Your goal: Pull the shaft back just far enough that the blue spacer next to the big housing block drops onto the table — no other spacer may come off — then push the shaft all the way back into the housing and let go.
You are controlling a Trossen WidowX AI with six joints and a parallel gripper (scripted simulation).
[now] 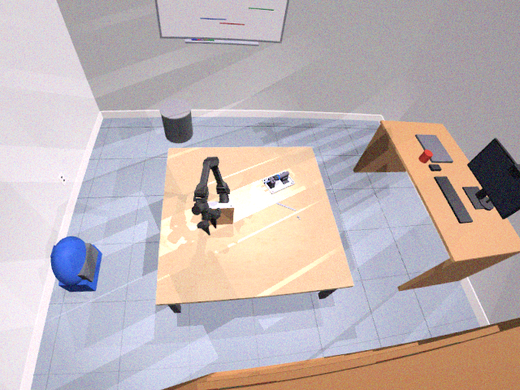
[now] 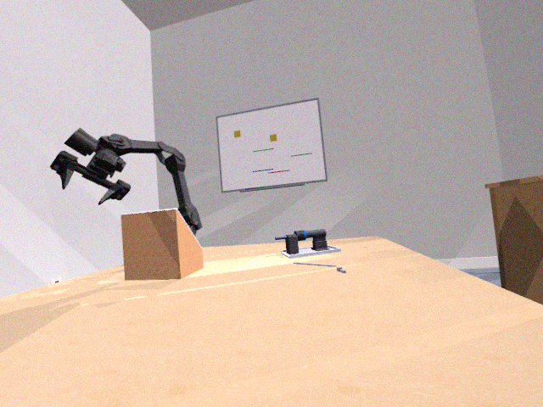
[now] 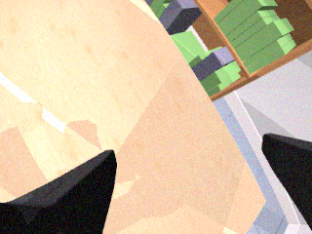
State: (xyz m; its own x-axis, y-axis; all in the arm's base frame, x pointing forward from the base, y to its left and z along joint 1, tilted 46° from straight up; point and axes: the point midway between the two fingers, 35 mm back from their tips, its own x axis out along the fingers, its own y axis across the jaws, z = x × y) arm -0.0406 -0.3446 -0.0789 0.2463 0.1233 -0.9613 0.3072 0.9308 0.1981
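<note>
Now: the dark shaft 580 mm to the left of my gripper tip, 440 mm ahead of it and 190 mm below it. Round my gripper tip: small piece 620 mm ahead, 280 mm to the left, 270 mm below; then blue spacer 600 mm to the left, 470 mm ahead, 190 mm below.
</note>
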